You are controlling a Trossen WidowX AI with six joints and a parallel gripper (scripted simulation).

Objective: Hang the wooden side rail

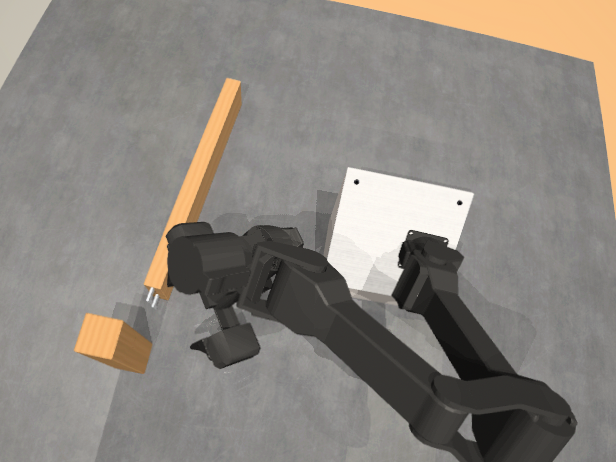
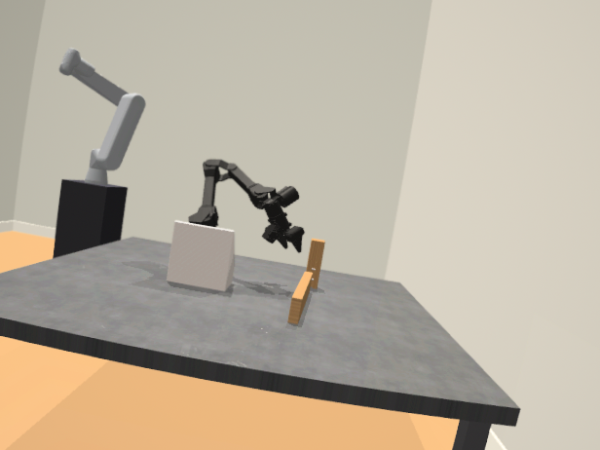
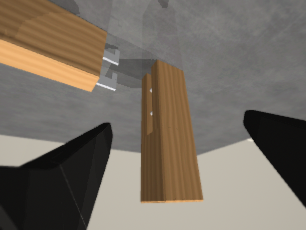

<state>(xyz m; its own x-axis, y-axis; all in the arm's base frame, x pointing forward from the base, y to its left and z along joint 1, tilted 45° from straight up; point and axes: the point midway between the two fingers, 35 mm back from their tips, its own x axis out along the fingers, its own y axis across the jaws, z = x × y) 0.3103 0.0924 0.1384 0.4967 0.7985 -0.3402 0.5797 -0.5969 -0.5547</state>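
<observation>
Now: gripper tip 8 cm short of the headboard post, 5 cm to the right of it and 5 cm above it.
</observation>
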